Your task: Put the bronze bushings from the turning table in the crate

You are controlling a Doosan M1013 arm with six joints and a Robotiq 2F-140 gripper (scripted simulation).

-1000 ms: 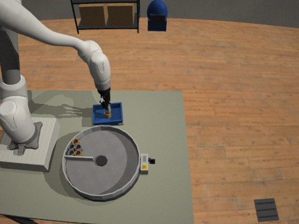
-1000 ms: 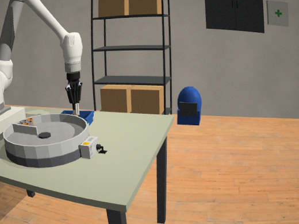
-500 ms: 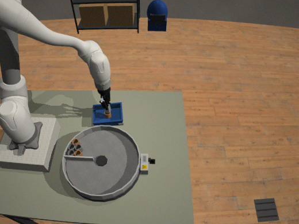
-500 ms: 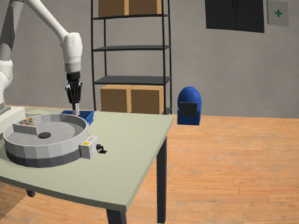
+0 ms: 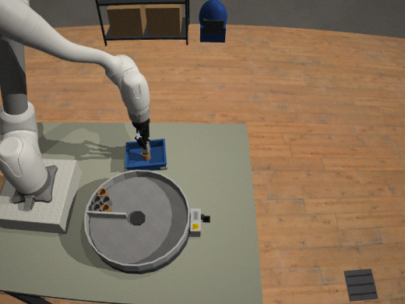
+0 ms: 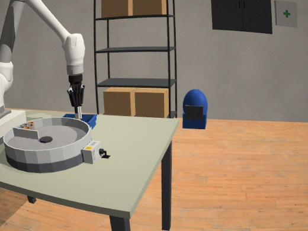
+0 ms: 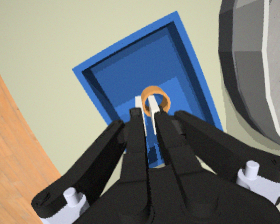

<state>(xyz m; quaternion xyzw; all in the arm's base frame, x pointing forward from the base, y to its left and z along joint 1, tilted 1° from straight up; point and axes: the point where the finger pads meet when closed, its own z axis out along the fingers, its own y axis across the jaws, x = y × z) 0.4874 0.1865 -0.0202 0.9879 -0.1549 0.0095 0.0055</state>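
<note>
Now: hand 10 mm to the left of the crate and 50 mm above it. Also, from my hand: grey turning table: 40 mm behind, 350 mm to the right, 20 mm below.
</note>
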